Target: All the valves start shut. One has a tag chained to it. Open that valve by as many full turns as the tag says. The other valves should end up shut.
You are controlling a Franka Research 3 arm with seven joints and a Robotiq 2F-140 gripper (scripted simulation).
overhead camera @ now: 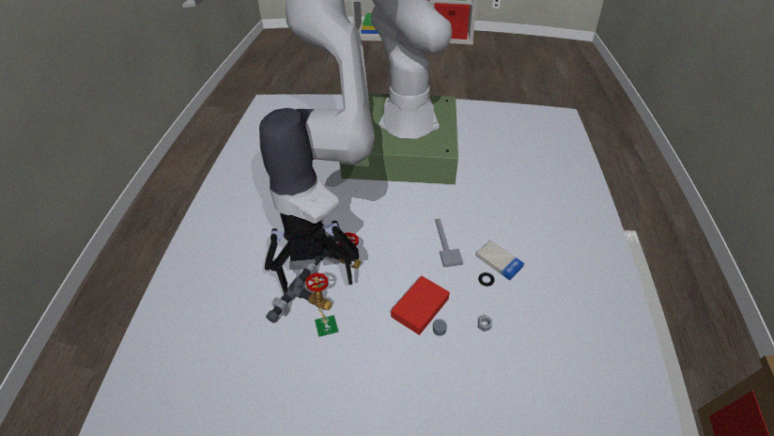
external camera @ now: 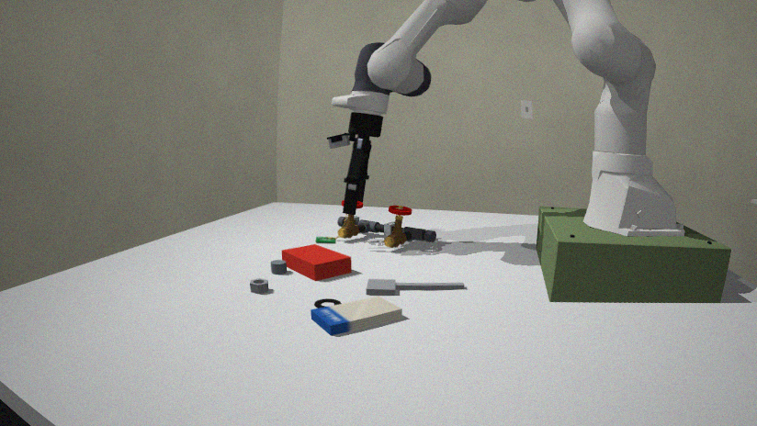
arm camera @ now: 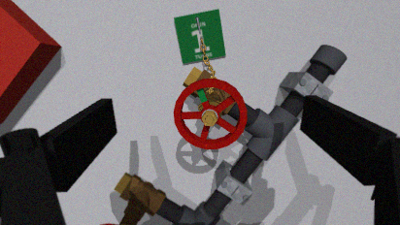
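My hand is 70 mm short of the green tag, 20 mm to the right of it and 80 mm above it. The rest, counted from my hand: grey scraper (190 mm behind, 290 mm to the left, 80 mm below); blue box (150 mm behind, 430 mm to the left, 80 mm below); red block (230 mm to the left, 70 mm below).
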